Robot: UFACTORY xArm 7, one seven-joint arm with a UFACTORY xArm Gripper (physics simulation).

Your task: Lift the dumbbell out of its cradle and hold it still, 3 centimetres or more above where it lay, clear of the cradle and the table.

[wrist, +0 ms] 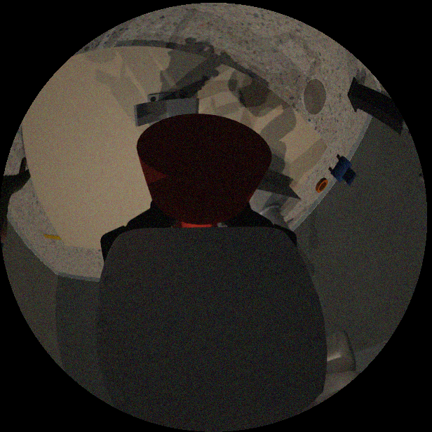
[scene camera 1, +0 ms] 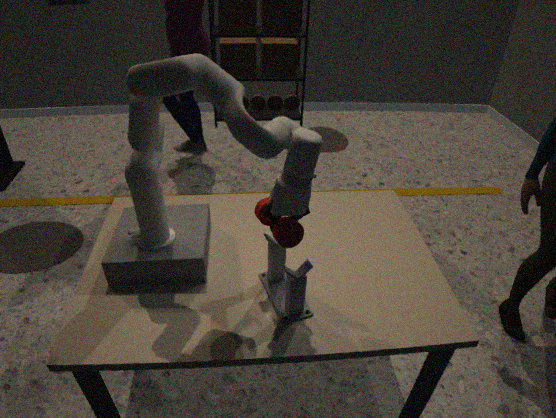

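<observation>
The red dumbbell (scene camera 1: 288,232) (wrist: 202,165) hangs in the air above the cradle, with a gap between its heads and the cradle's posts in the scene view. One round head is nearer the scene camera, the other is behind to the left. My gripper (scene camera 1: 274,223) (wrist: 197,184) is shut on the dumbbell's handle between the heads; the fingertips are mostly hidden by the near head and the gripper body. The grey cradle (scene camera 1: 296,295) (wrist: 187,106) stands upright on the table (scene camera 1: 370,280) (wrist: 85,150), with two notched posts on a narrow base, below the dumbbell.
The arm's grey base block (scene camera 1: 156,274) stands on the left of the table. A shelf rack (scene camera 1: 261,79) stands against the back wall. One person (scene camera 1: 185,115) is on the floor behind the table, another (scene camera 1: 532,260) at the right.
</observation>
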